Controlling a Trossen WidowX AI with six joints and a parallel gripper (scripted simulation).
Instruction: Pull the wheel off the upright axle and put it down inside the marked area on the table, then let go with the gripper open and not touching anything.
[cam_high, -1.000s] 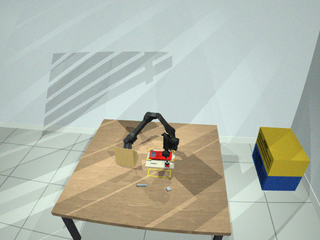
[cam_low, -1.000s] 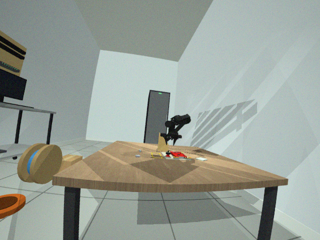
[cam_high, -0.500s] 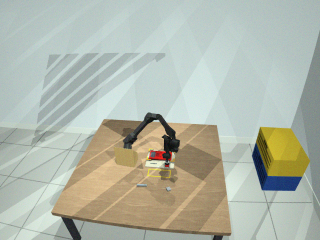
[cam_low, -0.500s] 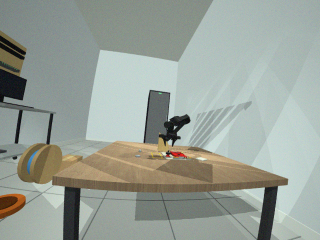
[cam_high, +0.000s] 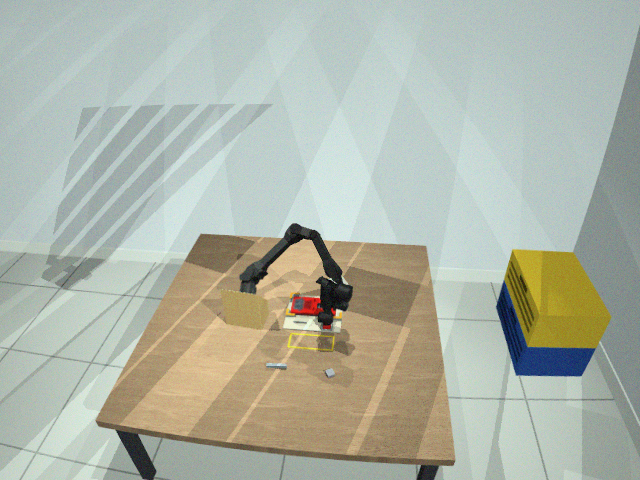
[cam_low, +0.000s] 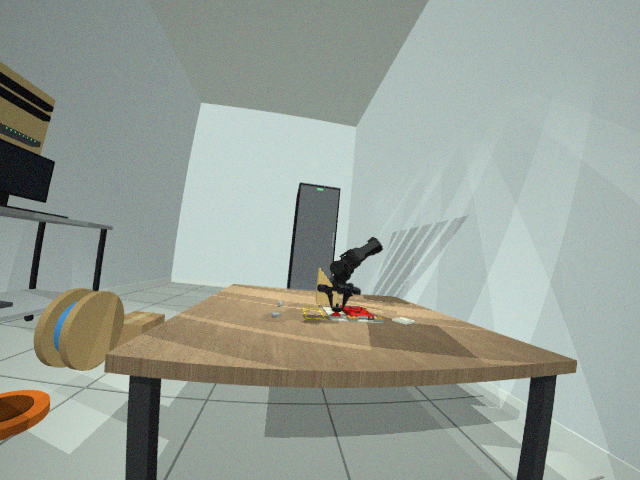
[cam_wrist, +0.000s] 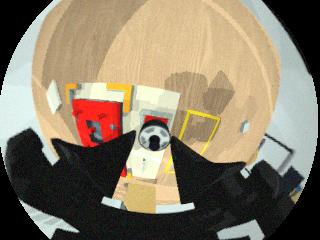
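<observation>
Now: the grey wheel right at my gripper tip. From my gripper tip the other things lie so: grey block 40 mm ahead, 260 mm to the right, 30 mm below; white flat piece 20 mm ahead, 310 mm to the left, 30 mm below; grey bar 170 mm behind, 250 mm to the right, 30 mm below.
</observation>
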